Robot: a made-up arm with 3 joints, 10 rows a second.
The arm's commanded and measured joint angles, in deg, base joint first. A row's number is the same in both.
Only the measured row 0 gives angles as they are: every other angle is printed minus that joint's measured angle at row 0.
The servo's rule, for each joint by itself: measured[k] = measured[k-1] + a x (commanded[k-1-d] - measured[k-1]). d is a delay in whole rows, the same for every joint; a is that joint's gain. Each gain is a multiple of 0.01, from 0.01 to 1. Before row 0 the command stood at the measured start. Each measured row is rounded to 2 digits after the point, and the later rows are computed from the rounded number. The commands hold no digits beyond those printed.
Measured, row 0:
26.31 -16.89 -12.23
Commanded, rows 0 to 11:
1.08 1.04 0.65
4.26 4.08 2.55
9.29 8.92 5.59
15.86 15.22 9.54
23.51 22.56 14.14
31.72 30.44 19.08
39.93 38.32 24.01
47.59 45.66 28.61
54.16 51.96 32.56
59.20 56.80 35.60
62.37 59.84 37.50
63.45 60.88 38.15
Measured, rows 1 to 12:
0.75 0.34 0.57
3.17 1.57 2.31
7.39 4.00 5.20
13.23 7.70 9.02
20.32 12.60 13.53
28.19 18.49 18.41
36.29 25.03 23.34
44.09 31.84 27.98
51.04 38.48 32.01
56.67 44.53 35.17
60.60 49.58 37.22
62.57 53.31 38.04
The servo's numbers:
d 0
a 0.69 0.33 0.88

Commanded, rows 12 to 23:
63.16 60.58 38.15
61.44 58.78 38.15
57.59 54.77 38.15
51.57 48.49 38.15
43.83 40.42 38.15
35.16 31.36 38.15
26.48 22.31 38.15
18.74 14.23 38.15
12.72 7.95 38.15
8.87 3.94 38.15
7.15 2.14 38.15
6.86 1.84 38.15
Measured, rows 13 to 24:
62.98 55.71 38.14
61.92 56.72 38.15
58.93 56.08 38.15
53.85 53.58 38.15
46.94 49.24 38.15
38.81 43.34 38.15
30.30 36.40 38.15
22.32 29.08 38.15
15.70 22.11 38.15
10.99 16.11 38.15
8.34 11.50 38.15
7.32 8.31 38.15

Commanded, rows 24 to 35:
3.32 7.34 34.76
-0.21 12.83 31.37
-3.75 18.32 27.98
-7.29 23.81 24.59
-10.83 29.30 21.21
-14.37 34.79 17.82
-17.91 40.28 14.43
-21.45 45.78 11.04
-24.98 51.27 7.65
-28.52 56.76 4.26
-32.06 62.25 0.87
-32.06 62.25 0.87
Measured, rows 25 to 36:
4.56 7.99 35.17
1.27 9.59 31.83
-2.19 12.47 28.44
-5.71 16.21 25.05
-9.24 20.53 21.67
-12.78 25.24 18.28
-16.32 30.20 14.89
-19.86 35.34 11.50
-23.39 40.60 8.11
-26.93 45.93 4.72
-30.47 51.32 1.33
-31.57 54.93 0.93

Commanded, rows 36 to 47:
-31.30 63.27 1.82
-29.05 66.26 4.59
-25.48 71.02 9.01
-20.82 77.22 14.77
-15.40 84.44 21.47
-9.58 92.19 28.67
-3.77 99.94 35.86
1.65 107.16 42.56
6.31 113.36 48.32
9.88 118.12 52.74
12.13 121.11 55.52
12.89 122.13 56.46
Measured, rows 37 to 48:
-31.38 57.68 1.71
-29.77 60.51 4.24
-26.81 63.98 8.44
-22.68 68.35 14.01
-17.66 73.66 20.57
-12.08 79.77 27.70
-6.35 86.43 34.88
-0.83 93.27 41.64
4.10 99.90 47.52
8.09 105.91 52.11
10.88 110.93 55.11
12.27 114.63 56.30

